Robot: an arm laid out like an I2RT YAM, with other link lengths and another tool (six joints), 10 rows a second.
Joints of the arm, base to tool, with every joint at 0 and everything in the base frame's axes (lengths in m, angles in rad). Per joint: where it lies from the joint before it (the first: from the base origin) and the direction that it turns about. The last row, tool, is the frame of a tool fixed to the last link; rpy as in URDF.
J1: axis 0 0 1 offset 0 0 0.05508
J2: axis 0 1 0 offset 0.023 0.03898 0.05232
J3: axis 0 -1 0 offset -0.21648 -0.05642 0
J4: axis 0 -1 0 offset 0.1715 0.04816 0.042
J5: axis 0 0 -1 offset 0.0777 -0.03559 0.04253
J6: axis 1 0 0 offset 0.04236 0 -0.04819
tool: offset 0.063 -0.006 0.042 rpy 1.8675 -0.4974 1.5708
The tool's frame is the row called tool.
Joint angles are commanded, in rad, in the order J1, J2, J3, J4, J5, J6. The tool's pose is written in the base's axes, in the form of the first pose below.
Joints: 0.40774 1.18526 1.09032 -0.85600 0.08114 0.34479
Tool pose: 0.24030 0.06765 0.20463 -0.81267 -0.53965 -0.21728 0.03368
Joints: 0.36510 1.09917 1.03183 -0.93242 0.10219 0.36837
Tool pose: 0.22075 0.04559 0.19579 -0.83670 -0.51076 -0.19560 0.02810
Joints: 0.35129 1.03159 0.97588 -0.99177 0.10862 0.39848
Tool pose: 0.20276 0.03385 0.18493 -0.85172 -0.49261 -0.17560 0.03289
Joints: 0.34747 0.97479 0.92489 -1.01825 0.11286 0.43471
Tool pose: 0.18999 0.02656 0.17681 -0.86237 -0.47563 -0.16929 0.03781
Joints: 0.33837 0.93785 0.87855 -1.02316 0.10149 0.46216
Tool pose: 0.18193 0.02213 0.16841 -0.87003 -0.46175 -0.16608 0.04752
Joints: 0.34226 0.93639 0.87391 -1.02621 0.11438 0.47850
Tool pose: 0.18091 0.02051 0.16726 -0.87417 -0.45491 -0.16401 0.04461
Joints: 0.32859 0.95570 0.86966 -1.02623 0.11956 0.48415
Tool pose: 0.18178 0.01748 0.16320 -0.88077 -0.44598 -0.15313 0.04350
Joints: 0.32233 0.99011 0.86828 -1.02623 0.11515 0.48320
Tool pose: 0.18338 0.01735 0.15733 -0.88428 -0.44421 -0.13590 0.04750
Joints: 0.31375 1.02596 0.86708 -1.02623 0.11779 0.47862
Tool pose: 0.18507 0.01616 0.15148 -0.88804 -0.44198 -0.11730 0.04779
